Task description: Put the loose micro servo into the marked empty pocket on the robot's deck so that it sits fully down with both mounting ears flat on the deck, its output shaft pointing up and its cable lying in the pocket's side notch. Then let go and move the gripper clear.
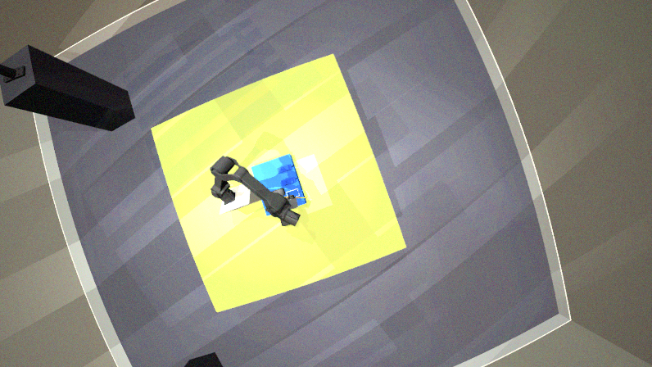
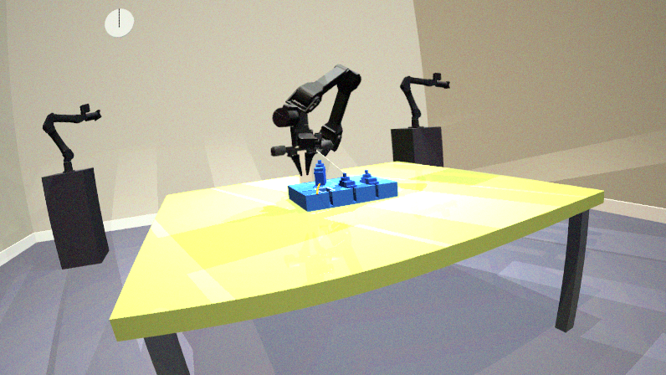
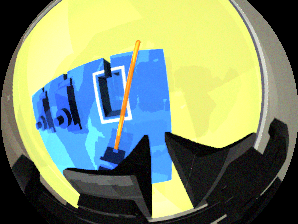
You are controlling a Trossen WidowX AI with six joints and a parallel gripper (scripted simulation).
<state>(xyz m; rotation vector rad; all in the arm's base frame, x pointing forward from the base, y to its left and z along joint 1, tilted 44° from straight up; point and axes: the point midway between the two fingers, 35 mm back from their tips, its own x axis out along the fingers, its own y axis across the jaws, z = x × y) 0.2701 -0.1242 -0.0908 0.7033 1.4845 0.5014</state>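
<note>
Now: gripper tip 13 cm to the right of the blue deck, 7 cm above it and 5 cm past it.
</note>
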